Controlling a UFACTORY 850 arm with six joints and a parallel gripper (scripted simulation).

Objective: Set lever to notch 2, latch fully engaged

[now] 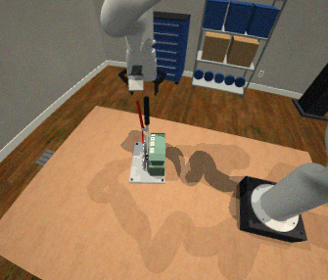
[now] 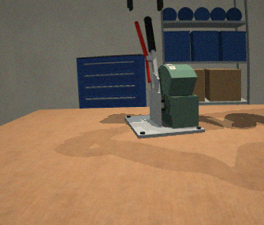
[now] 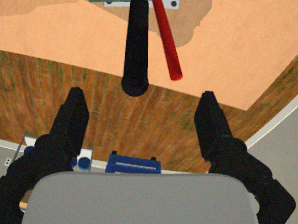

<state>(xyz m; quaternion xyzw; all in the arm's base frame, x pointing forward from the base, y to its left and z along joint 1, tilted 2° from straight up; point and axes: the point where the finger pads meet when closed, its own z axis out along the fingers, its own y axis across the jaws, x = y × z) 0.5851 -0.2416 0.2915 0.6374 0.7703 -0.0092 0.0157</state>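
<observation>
My gripper is now 17 cm above the red bar, 5 cm to the right of it and 1 cm short of it.
</observation>
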